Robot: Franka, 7 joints.
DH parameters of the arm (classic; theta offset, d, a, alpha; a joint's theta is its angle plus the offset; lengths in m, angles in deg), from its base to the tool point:
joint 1: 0 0.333 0 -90
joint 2: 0 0 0 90
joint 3: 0 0.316 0.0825 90
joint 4: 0 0 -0.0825 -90
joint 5: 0 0.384 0 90
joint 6: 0 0 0.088 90
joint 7: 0 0.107 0 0
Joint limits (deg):
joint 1: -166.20..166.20
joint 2: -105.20..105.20
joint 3: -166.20..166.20
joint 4: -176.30..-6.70
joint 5: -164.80..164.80
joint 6: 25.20..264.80
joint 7: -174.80..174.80
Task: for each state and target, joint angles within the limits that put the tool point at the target. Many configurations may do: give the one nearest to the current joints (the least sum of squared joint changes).
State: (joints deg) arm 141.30 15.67 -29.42 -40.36 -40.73 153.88 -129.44
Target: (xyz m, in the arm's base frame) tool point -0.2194 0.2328 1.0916
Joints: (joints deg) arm 149.57 -11.82 -15.49 -59.24 -45.26 161.67 -129.44
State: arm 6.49 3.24 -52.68 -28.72 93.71 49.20 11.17
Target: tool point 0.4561 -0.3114 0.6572
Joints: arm -8.01 25.10 -57.20 -65.81 76.49 33.30 11.17
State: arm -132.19 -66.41 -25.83 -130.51 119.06 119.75 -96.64
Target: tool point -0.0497 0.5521 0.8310
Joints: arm -129.48 -82.83 -44.96 -86.78 124.21 120.78 -96.64
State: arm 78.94 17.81 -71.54 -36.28 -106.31 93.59 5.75
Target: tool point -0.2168 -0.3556 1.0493
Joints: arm 47.40 -25.07 -80.28 -11.59 -112.40 102.33 5.75
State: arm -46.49 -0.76 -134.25 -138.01 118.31 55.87 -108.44
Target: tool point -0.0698 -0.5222 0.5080
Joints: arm -17.77 14.82 -98.09 -125.74 119.17 64.13 -108.44
